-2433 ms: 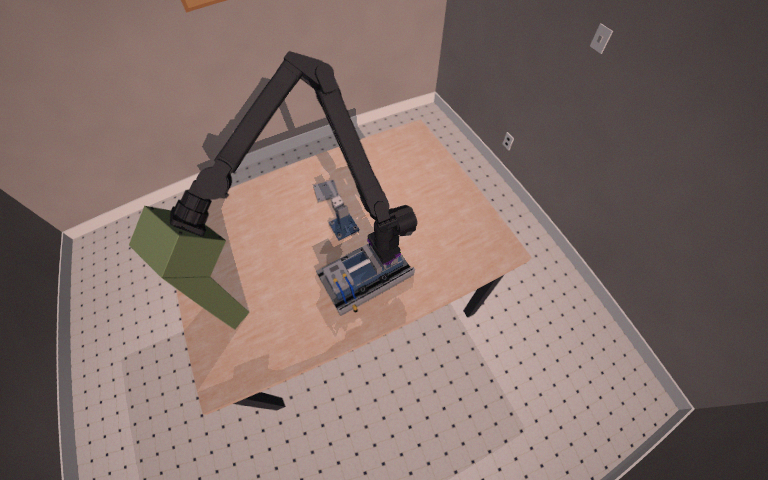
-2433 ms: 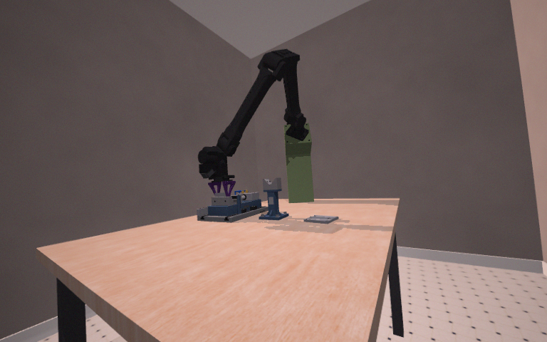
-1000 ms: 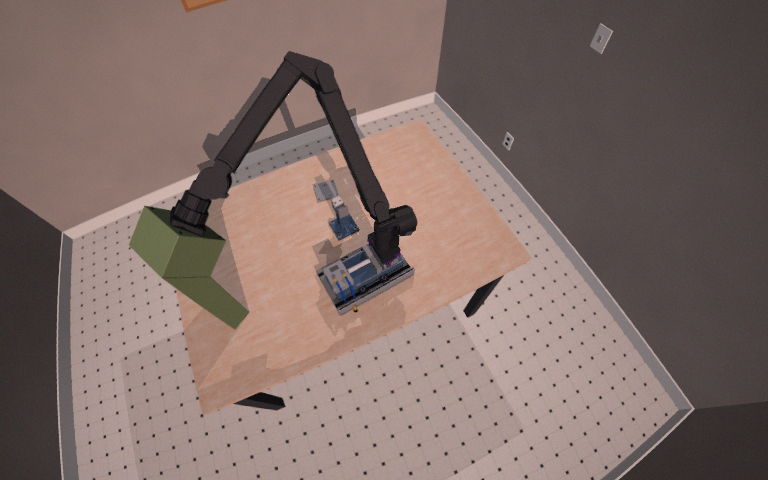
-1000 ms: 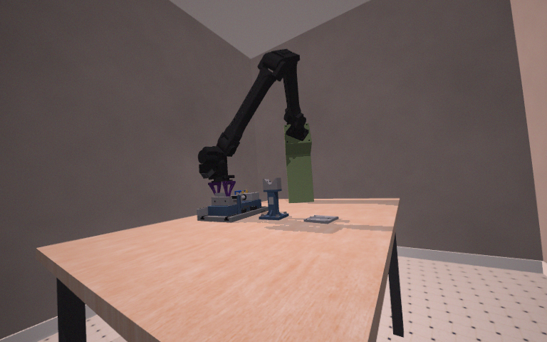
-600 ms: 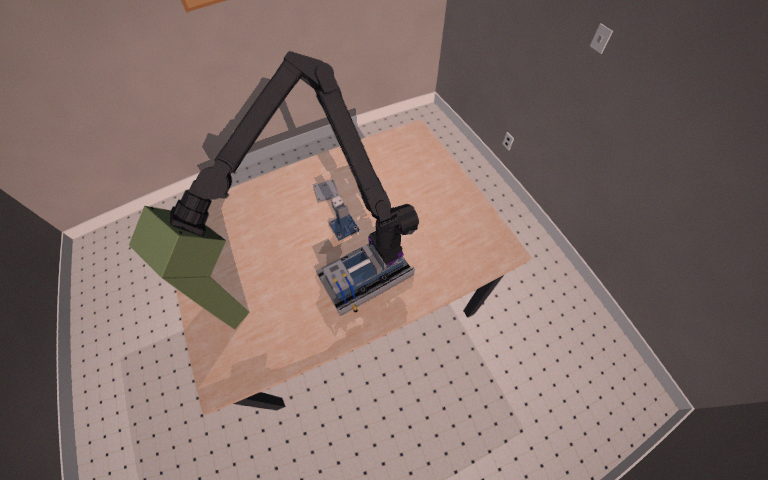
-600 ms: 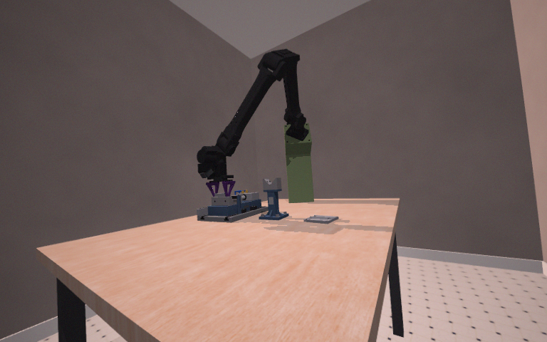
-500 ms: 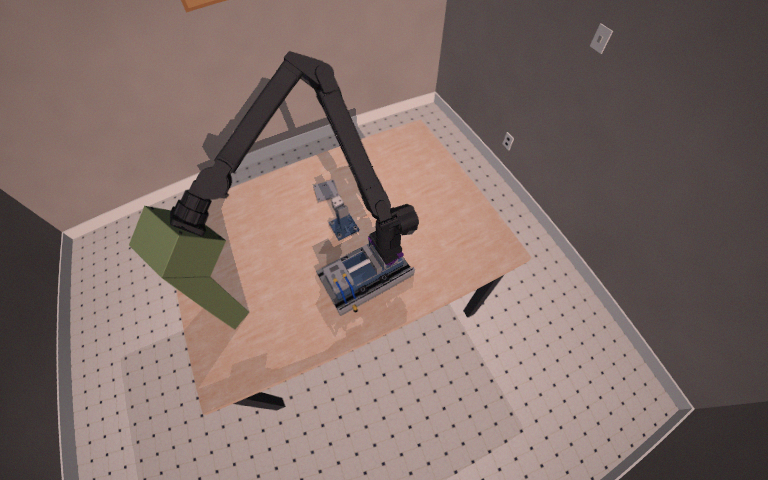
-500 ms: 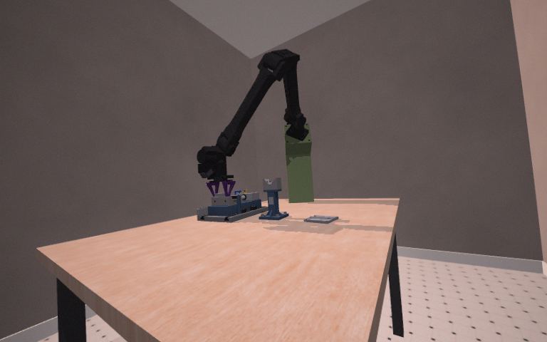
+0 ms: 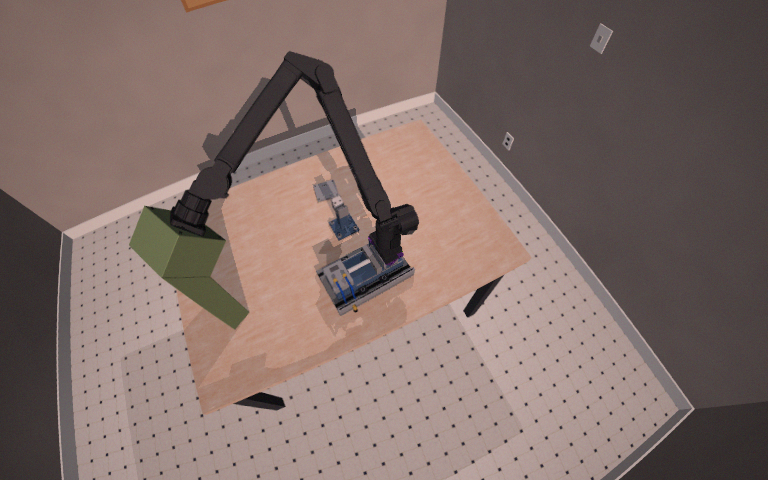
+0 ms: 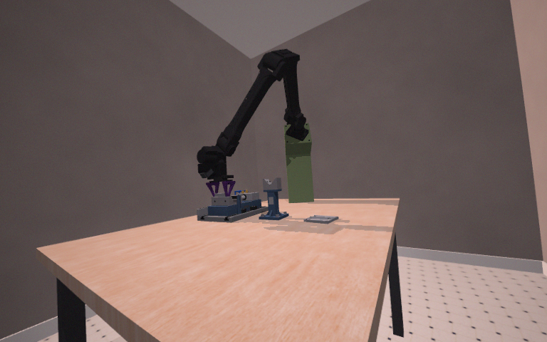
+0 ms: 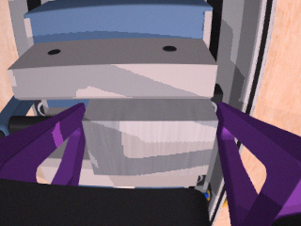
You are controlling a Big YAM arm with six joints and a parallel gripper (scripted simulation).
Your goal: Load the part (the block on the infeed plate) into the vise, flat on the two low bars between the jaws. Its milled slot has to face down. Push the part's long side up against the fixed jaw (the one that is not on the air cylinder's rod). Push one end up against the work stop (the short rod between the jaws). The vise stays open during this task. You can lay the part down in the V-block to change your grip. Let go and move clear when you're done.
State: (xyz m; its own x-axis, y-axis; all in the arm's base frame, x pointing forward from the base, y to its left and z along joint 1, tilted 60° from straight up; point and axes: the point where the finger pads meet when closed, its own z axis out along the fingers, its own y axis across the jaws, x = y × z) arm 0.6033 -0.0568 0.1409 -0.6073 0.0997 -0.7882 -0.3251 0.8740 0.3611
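The part is 10 mm behind my hand and 10 mm below it. Also, from my hand: fixed jaw 10 mm ahead, 30 mm to the left, 20 mm below; work stop rod 40 mm behind, 60 mm to the left, 10 mm below; moving jaw 50 mm behind, 20 mm below.
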